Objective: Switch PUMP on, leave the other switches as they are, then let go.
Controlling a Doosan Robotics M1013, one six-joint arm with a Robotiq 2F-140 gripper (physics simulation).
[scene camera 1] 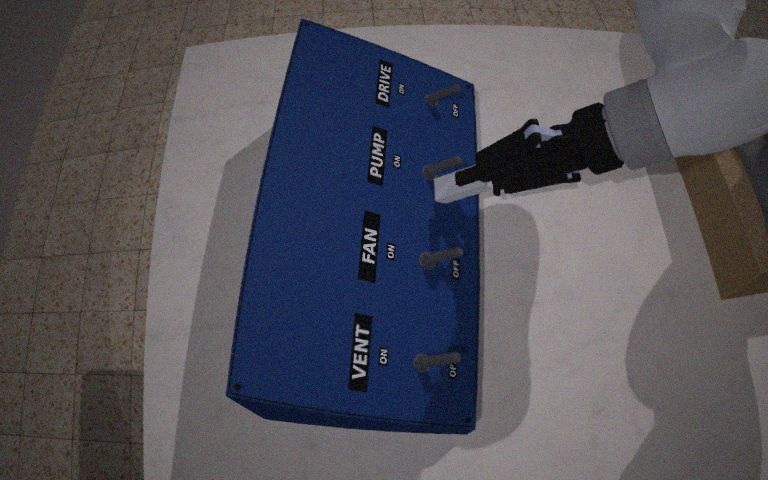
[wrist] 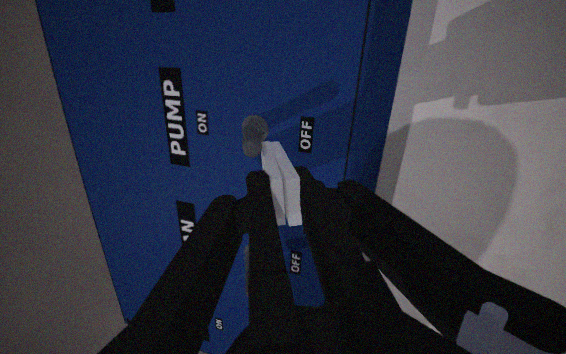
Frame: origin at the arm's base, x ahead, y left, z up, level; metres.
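Seen in the pictures: gripper, fingertip midpoint: (scene camera 1: 438,191) (wrist: 270,159).
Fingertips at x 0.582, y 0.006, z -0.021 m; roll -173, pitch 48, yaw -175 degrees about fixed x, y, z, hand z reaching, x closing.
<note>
Offsets run from my fingertips to a thing's top centre. "spot": to the spot under its first point. Level surfaces: height alone.
The PUMP switch lever {0.008 m back, 0.023 m right, 0.044 m up} (scene camera 1: 444,166) (wrist: 254,134) stands on the blue panel (scene camera 1: 322,169) (wrist: 115,65) and leans to the OFF side in the scene view, like its neighbours. My gripper (scene camera 1: 440,189) (wrist: 270,159) is shut and empty. Its pale fingertips are low over the panel, right beside the PUMP lever, on the OFF side of it in the wrist view; whether they touch it I cannot tell. The PUMP OFF label {spot: 0.027 m back, 0.021 m right, 0.011 m down} (wrist: 306,134) is hidden by the gripper in the scene view. The DRIVE lever {0.019 m back, 0.142 m right, 0.044 m up} (scene camera 1: 444,94), FAN lever {0.003 m ahead, 0.097 m left, 0.044 m up} (scene camera 1: 442,256) and VENT lever {0.014 m ahead, 0.217 m left, 0.044 m up} (scene camera 1: 438,360) lean to OFF.
The panel lies on a pale table {0.086 m down} (scene camera 1: 589,237). The arm reaches in from the right of the scene view. A brown box (scene camera 1: 716,226) stands at the right, below the arm. Tiled floor (scene camera 1: 84,237) shows at the left.
</note>
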